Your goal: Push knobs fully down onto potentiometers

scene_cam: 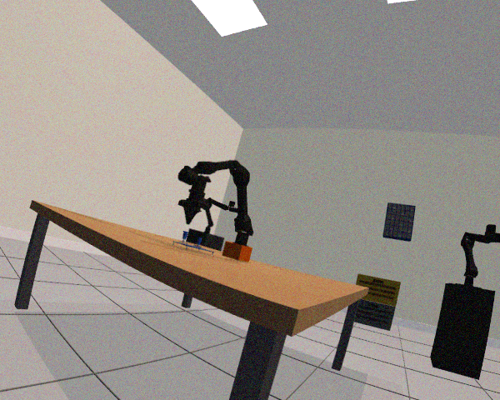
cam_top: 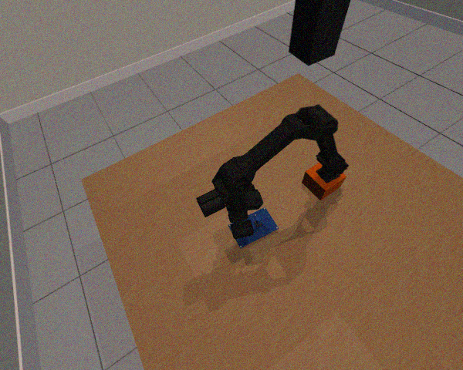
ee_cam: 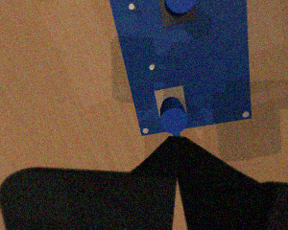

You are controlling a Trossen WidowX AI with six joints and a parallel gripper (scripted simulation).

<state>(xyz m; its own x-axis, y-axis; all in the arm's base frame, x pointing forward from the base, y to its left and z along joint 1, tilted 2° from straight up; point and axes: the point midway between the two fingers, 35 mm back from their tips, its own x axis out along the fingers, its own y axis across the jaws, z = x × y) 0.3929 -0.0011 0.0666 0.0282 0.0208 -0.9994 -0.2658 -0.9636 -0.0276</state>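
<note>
Now: the blue knob 4 cm below my gripper tip.
</note>
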